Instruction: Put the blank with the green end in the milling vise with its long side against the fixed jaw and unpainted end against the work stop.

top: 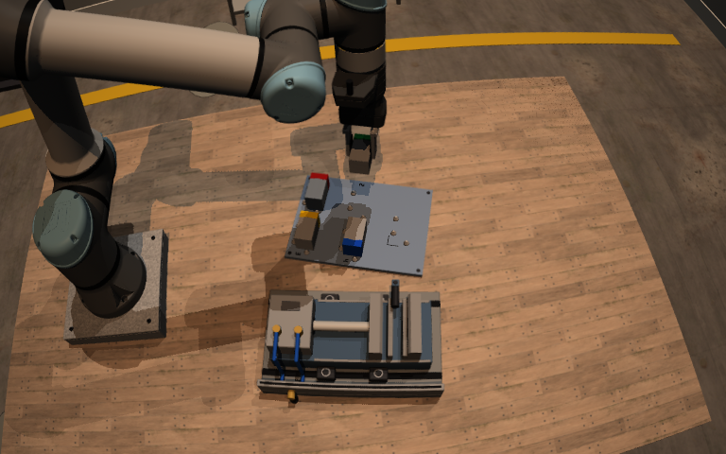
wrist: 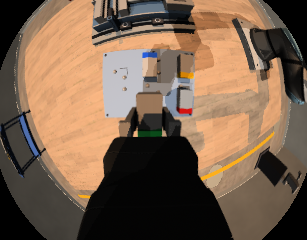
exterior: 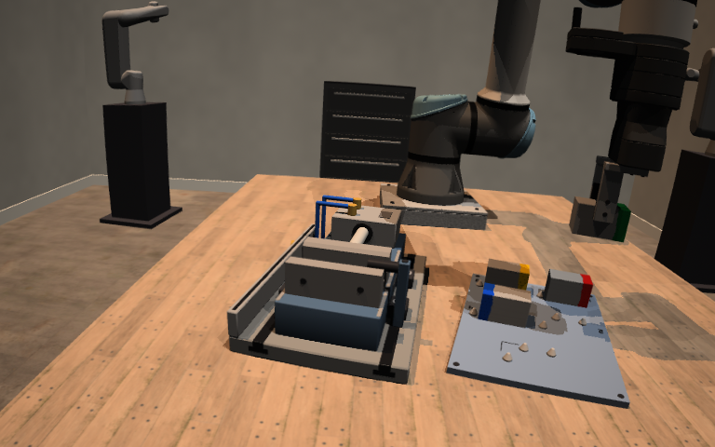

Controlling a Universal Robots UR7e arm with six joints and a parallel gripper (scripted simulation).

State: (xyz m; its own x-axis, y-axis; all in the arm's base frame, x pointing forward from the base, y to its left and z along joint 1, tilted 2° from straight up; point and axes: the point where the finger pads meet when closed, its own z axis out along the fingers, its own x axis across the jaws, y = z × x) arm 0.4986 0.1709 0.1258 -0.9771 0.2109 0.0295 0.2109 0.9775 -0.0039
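My gripper is now 20 mm above the green-ended blank. Round my hand: red-ended blank 150 mm below, 90 mm behind, 20 mm to the left; grey plate 170 mm below, 40 mm to the right, 10 mm behind; blue-ended blank 150 mm below, 90 mm to the right, 20 mm behind.
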